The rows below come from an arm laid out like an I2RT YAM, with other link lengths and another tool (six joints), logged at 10 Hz.
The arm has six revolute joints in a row. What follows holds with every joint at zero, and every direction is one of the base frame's.
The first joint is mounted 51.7 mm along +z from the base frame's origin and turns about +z.
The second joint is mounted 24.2 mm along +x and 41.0 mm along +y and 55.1 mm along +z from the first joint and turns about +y.
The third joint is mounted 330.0 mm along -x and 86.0 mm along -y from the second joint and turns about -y.
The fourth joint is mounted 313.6 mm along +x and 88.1 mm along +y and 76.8 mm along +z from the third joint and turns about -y.
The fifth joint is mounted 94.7 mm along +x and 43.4 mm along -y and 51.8 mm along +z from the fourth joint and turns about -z.
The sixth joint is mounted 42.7 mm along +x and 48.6 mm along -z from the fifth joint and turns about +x.
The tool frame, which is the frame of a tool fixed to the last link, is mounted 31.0 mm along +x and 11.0 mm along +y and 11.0 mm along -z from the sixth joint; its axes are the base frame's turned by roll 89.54, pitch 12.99 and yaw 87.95 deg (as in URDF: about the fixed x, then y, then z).
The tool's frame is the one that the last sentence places.
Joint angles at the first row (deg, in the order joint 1, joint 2, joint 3, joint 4, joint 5, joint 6):
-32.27 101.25 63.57 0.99 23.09 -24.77
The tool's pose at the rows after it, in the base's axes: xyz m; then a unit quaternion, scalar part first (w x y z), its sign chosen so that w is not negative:
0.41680 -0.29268 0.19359 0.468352 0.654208 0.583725 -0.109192
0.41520 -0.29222 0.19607 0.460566 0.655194 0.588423 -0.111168
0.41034 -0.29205 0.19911 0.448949 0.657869 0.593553 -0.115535
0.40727 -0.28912 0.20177 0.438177 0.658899 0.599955 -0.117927
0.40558 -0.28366 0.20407 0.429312 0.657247 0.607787 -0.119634
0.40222 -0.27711 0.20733 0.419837 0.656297 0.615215 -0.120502
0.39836 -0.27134 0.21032 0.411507 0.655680 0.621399 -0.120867
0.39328 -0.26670 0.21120 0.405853 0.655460 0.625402 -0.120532
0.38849 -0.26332 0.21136 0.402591 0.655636 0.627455 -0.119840
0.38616 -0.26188 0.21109 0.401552 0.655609 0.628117 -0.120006
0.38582 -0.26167 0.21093 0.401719 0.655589 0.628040 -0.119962
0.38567 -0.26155 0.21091 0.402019 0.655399 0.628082 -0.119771
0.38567 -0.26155 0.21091 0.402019 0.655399 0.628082 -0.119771
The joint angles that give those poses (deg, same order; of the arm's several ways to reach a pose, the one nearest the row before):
-32.42 101.19 64.12 -0.34 22.52 -24.77
-32.49 100.92 64.71 -2.22 22.41 -24.88
-32.77 100.33 65.19 -4.80 22.37 -25.01
-32.69 99.77 65.58 -7.20 22.33 -25.06
-32.25 99.15 65.76 -9.21 22.37 -25.21
-31.81 98.19 65.74 -11.46 22.35 -25.21
-31.48 97.23 65.60 -13.43 22.26 -25.19
-31.35 96.23 64.90 -14.48 22.09 -25.19
-31.33 95.33 64.09 -14.98 21.91 -25.17
-31.33 94.91 63.64 -15.07 21.89 -25.19
-31.33 94.85 63.53 -15.00 21.89 -25.19
-31.33 94.80 63.46 -14.94 21.87 -25.21
-31.33 94.80 63.46 -14.94 21.87 -25.21

